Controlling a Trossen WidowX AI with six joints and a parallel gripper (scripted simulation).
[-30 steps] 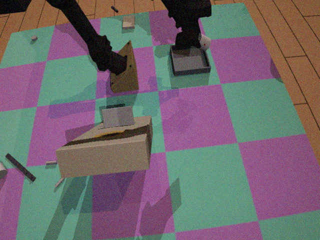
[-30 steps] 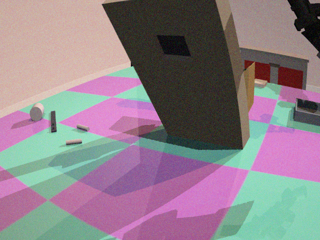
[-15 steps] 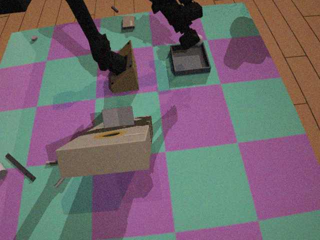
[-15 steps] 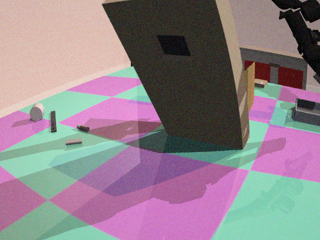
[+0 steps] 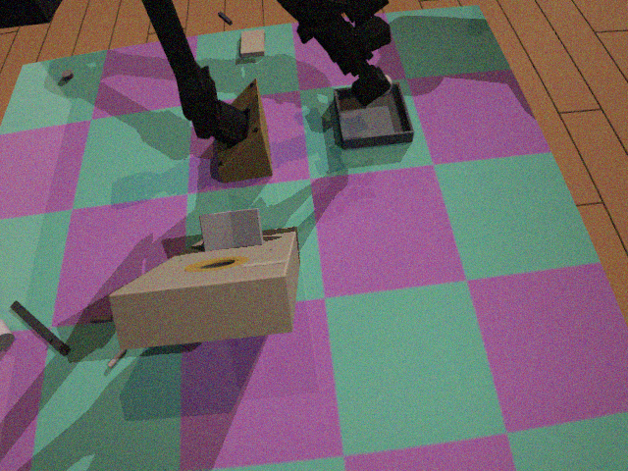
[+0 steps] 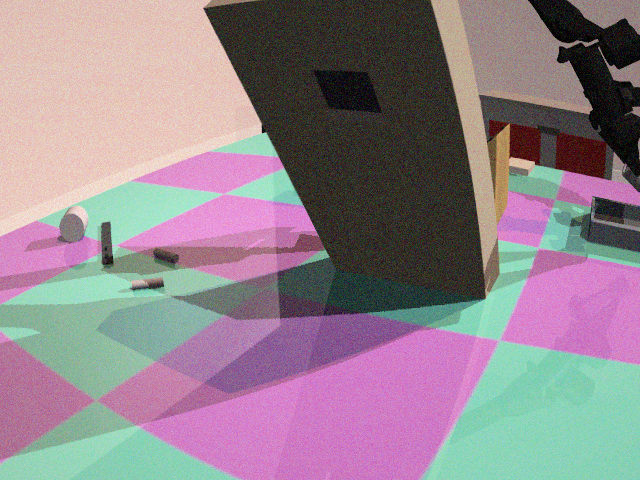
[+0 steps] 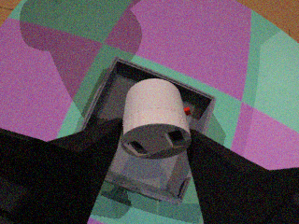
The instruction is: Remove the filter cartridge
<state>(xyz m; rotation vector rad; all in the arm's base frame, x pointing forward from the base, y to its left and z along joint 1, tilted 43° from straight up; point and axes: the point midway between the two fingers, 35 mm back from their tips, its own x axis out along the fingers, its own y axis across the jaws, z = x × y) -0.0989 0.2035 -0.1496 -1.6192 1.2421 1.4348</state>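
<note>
Now: the dark grey tray 10 cm below my gripper tip. Also, from my gripper tip: beige block 27 cm behind, 29 cm to the right, 10 cm below; round filter cartridge right at my gripper tip; tan service panel box 42 cm ahead, 23 cm to the right, 6 cm above.
</note>
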